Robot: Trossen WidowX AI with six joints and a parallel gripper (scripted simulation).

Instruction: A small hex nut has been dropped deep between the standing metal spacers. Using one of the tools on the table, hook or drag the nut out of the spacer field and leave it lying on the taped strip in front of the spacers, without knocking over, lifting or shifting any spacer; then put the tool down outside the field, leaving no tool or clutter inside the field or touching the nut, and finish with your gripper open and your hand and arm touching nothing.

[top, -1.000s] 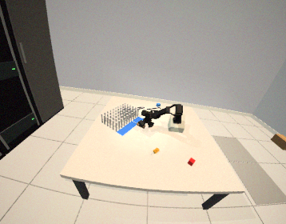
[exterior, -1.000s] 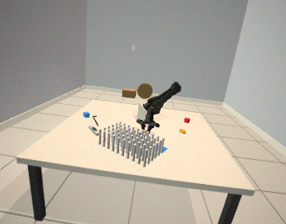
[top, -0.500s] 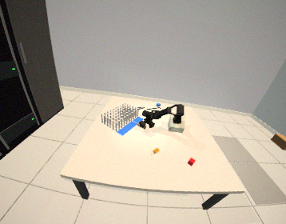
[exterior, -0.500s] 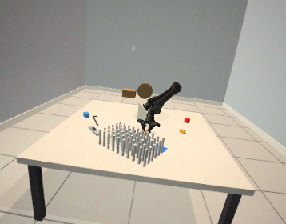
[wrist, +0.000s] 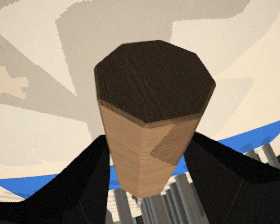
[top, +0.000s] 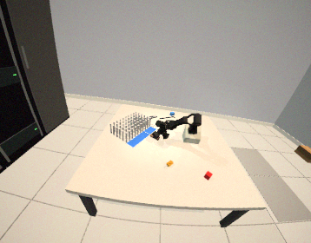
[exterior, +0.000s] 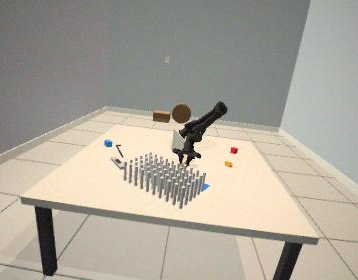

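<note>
Right now my gripper tip is 11 cm short of the blue taped strip, 3 cm to the left of it and 2 cm above it. From my gripper tip the other things lie so: orange-handled tool: 32 cm to the left, 10 cm behind; flat grey tool: 40 cm to the right, 2 cm ahead; red cube: 42 cm to the left, 38 cm behind.
</note>
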